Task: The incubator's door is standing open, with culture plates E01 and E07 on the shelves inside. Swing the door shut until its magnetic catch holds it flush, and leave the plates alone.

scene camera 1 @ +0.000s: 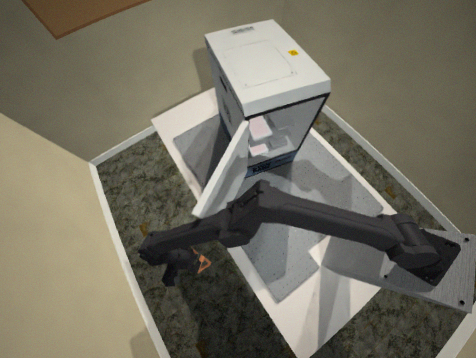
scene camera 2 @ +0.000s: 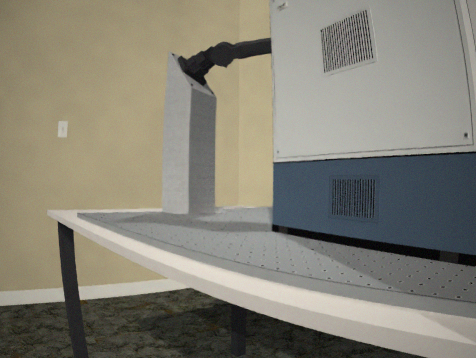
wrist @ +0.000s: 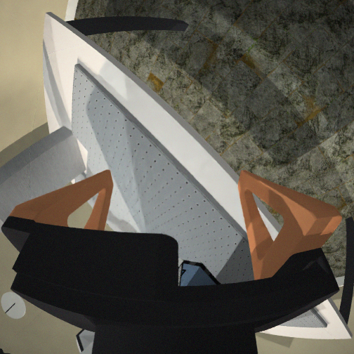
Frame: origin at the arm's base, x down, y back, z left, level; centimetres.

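Seen in the pictures: gripper, between the fingertips: [scene camera 1: 203, 258]; arm's base, origin of its link: [scene camera 1: 428, 257] [scene camera 2: 190, 71].
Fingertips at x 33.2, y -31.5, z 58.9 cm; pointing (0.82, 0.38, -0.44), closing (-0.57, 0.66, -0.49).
Note:
Offsets run from my fingertips to a thing's top centre. "spot": to the spot under its first point. Level surfaces: height alone.
The white incubator [scene camera 1: 280, 60] [scene camera 2: 370, 120] stands on the table. Its door {spot: dx -37.4, dy -16.1, dz -23.1 cm} [scene camera 1: 222, 170] stands wide open, swung outward from the front's left side in scene camera 1. Two pinkish culture plates {dx -19.3, dy -36.5, dz -48.6 cm} [scene camera 1: 259, 127] {dx -5.1, dy -36.4, dz -48.6 cm} [scene camera 1: 258, 149] sit on shelves inside, one above the other; their labels are unreadable. A bit of the incubator's blue base [wrist: 196, 275] shows in the wrist view; the door is not recognisable there. My gripper [scene camera 1: 204, 258] [wrist: 175, 176] is open and empty, past the door's free edge and beyond the table's long edge in scene camera 1. It is hidden in scene camera 2.
My arm [scene camera 1: 320, 217] reaches from its grey pedestal [scene camera 2: 177, 140] across the table {dx +15.4 cm} [scene camera 1: 305, 340] [scene camera 2: 150, 255] [wrist: 150, 110]. Its elbow overlaps the view near the door's free edge; the gap between them is unclear. A grey perforated board {dx +14.1 cm} [scene camera 1: 272, 270] [wrist: 185, 200] lies on the table.

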